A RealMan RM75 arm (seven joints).
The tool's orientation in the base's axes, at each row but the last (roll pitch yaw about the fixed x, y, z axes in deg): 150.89 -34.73 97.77; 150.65 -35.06 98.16; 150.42 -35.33 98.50; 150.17 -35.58 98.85; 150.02 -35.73 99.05; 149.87 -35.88 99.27; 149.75 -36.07 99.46; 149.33 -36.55 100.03; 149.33 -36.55 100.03; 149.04 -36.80 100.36; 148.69 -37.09 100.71
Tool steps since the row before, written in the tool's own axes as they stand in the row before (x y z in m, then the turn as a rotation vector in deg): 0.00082 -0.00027 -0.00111 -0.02 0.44 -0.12; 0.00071 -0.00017 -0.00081 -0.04 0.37 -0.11; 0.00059 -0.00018 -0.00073 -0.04 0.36 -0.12; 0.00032 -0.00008 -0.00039 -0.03 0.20 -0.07; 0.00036 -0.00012 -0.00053 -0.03 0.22 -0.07; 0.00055 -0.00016 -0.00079 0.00 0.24 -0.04; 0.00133 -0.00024 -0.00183 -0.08 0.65 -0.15; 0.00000 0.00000 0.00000 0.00 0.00 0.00; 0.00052 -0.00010 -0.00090 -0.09 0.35 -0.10; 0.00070 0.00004 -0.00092 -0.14 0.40 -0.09; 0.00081 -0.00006 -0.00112 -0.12 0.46 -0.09
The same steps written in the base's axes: -0.00080 0.00009 0.00116 0.35 -0.15 0.25; -0.00057 0.00014 0.00092 0.29 -0.15 0.20; -0.00054 0.00009 0.00079 0.28 -0.16 0.21; -0.00027 0.00005 0.00043 0.16 -0.09 0.11; -0.00037 0.00000 0.00053 0.17 -0.10 0.12; -0.00054 0.00000 0.00081 0.20 -0.06 0.13; -0.00115 0.00003 0.00196 0.53 -0.25 0.32; 0.00000 0.00000 0.00000 0.00 0.00 0.00; -0.00053 -0.00011 0.00089 0.29 -0.18 0.16; -0.00045 0.00000 0.00107 0.34 -0.22 0.14; -0.00064 -0.00003 0.00123 0.39 -0.22 0.18
